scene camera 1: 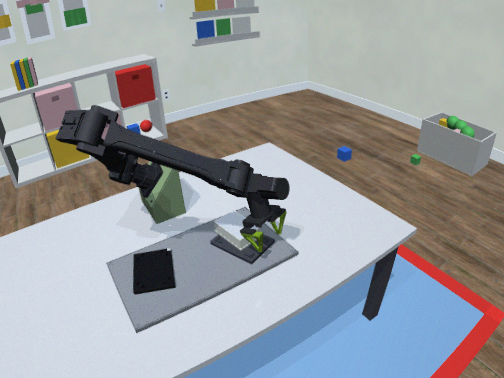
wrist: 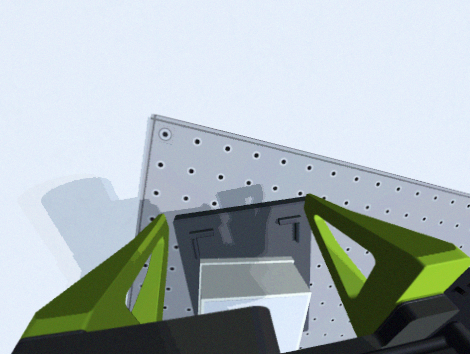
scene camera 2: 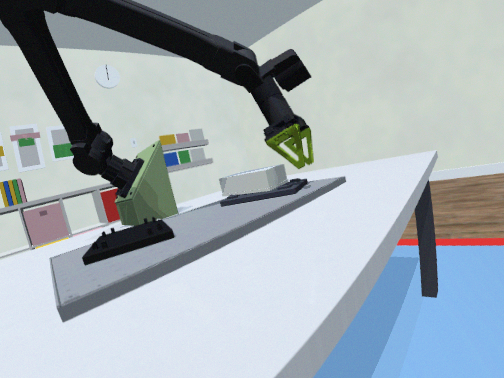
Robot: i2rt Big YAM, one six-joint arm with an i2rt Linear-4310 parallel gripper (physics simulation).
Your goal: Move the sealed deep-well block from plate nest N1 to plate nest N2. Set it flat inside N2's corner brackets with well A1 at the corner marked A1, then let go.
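Places are measured from the arm's base along level axes (x ahead, y left, z up), in centimetres.
Pixels of known places: gripper, fingertip midpoint: (scene camera 1: 269,242) (wrist: 237,210) (scene camera 2: 307,165); arm's base at its link origin: (scene camera 1: 152,179) (scene camera 2: 131,178).
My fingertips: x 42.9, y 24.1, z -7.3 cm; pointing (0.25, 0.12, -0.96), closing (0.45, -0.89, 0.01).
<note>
For each thing: its middle in the pictures, then the offset to it from my fingertips. Level surfaces: height alone.
- pale sealed deep-well block at the middle of its body: (wrist: 245,331) (scene camera 2: 253,180) (scene camera 1: 237,229) dx -11.5, dy -5.4, dz -0.7 cm
- dark plate nest at the middle of its body: (wrist: 251,282) (scene camera 2: 265,190) (scene camera 1: 242,241) dx -8.4, dy -5.2, dz -3.4 cm
- black nest at the middle of its body: (scene camera 2: 129,234) (wrist: 444,327) (scene camera 1: 152,269) dx -9.2, dy -34.1, dz -3.2 cm
- grey perforated board at the middle of its body: (wrist: 358,294) (scene camera 2: 209,218) (scene camera 1: 198,260) dx -8.1, dy -20.0, dz -4.9 cm
- white table at its surface level: dz -5.6 cm
The pale sealed deep-well block (scene camera 1: 233,233) (scene camera 2: 255,180) (wrist: 255,280) sits on a dark plate nest (scene camera 1: 250,257) (scene camera 2: 265,196) (wrist: 245,237), presumably N1. In the wrist view, two corner brackets and a strip of the nest show beyond the block's end. The other black nest (scene camera 1: 154,272) (scene camera 2: 130,242), presumably N2, is empty, with small upright brackets. The labels and the A1 marks are not legible. My gripper (scene camera 1: 269,241) (scene camera 2: 305,165) (wrist: 237,210) is open and empty, its green fingers above the bracket end of the block's nest, higher than the block and off its end.
Both nests stand on a grey perforated board (scene camera 1: 200,280) (scene camera 2: 210,232) (wrist: 227,162) on the white table (scene camera 1: 345,215) (scene camera 2: 280,270). A green angled mount (scene camera 1: 167,200) (scene camera 2: 150,192) carries the arm's base behind the board. The gripper's shadow falls over the nest and board.
</note>
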